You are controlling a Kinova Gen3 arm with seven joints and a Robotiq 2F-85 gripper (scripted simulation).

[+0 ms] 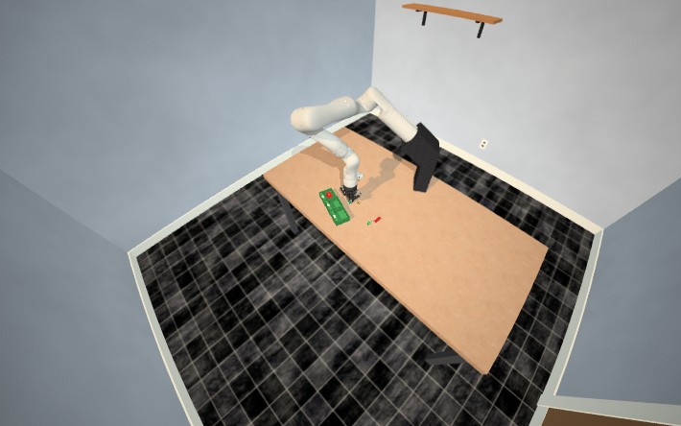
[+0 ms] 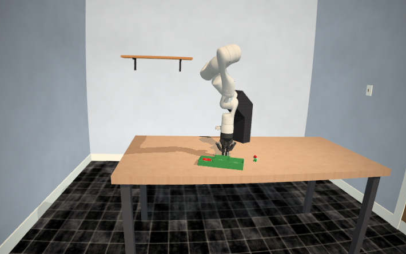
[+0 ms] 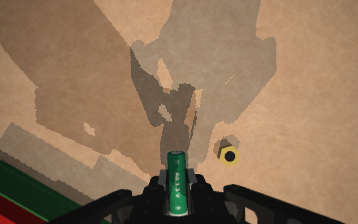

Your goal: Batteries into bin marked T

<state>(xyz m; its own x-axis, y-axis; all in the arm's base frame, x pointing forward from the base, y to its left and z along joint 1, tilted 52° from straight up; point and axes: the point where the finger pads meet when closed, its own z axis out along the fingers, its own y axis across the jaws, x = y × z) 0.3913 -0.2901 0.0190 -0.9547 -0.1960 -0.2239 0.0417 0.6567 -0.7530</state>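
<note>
Now: hand 20 mm past the small yellow nut, 50 mm to the right of it and 30 mm above it. The rest, counted from my hand: joined green bins (80 mm ahead, 70 mm to the right, 10 mm below); red 9 V battery (30 mm ahead, 120 mm to the right, 10 mm below); green cylindrical battery (20 mm below).
</note>
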